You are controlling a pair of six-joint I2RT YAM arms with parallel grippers.
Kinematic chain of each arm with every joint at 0, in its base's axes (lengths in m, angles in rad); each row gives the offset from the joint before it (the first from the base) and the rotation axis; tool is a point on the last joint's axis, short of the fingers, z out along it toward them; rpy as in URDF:
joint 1: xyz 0 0 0.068 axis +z
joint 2: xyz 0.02 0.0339 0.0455 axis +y
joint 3: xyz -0.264 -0.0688 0 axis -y
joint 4: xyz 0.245 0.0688 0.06 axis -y
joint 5: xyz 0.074 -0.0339 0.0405 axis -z
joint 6: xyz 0.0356 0 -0.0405 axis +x
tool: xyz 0 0 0 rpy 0 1.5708 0
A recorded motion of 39 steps. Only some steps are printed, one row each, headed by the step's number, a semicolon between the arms.
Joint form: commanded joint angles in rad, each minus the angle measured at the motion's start. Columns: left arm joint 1, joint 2, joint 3, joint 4, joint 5, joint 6; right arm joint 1, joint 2, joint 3, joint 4, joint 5, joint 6.
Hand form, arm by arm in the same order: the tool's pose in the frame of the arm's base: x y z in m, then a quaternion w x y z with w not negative. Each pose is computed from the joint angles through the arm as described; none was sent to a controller.
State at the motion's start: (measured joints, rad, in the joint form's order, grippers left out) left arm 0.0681 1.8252 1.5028 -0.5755 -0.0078 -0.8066; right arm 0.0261 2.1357 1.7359 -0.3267 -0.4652 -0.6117
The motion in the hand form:
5: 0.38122 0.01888 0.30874 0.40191 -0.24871 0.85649 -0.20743; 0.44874 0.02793 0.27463 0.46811 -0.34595 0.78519 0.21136
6: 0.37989 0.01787 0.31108 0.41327 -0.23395 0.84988 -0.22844; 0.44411 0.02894 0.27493 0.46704 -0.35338 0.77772 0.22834
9: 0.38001 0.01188 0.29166 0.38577 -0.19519 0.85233 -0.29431; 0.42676 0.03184 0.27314 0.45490 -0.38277 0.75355 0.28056
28: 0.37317 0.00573 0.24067 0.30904 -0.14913 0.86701 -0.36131; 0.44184 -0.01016 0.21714 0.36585 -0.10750 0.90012 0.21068
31: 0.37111 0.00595 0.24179 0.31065 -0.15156 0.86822 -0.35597; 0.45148 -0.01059 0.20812 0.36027 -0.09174 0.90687 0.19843
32: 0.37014 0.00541 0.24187 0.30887 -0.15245 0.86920 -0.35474; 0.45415 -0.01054 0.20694 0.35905 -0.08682 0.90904 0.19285
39: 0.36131 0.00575 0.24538 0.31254 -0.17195 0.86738 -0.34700; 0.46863 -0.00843 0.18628 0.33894 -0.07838 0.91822 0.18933
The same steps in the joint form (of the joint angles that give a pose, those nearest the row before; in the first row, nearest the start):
5: 0.0009 -0.1684 -0.0942 0.1748 0.2190 0.2052; -0.0154 -0.1827 -0.1066 -0.0200 -0.2417 0.1453
6: 0.0024 -0.1821 -0.1144 0.2206 0.2620 0.2068; -0.0154 -0.1966 -0.1251 -0.0214 -0.2814 0.1408
9: 0.0009 -0.1717 -0.1820 0.2915 0.4232 0.2084; -0.0154 -0.2411 -0.1849 -0.0597 -0.4074 0.0934
28: 0.0025 -0.1301 -0.3109 0.3423 0.6246 0.2560; -0.0890 -0.1508 -0.2326 -0.0261 -0.0533 0.5150
31: 0.0025 -0.1393 -0.3155 0.3362 0.6122 0.2575; -0.0860 -0.1064 -0.2006 -0.0215 -0.0152 0.5364
32: 0.0010 -0.1423 -0.3170 0.3301 0.6092 0.2575; -0.0844 -0.0956 -0.1883 -0.0245 0.0003 0.5426
39: 0.0009 -0.1822 -0.3476 0.3300 0.5770 0.2253; -0.0768 -0.0113 -0.1314 -0.0383 0.0203 0.5519

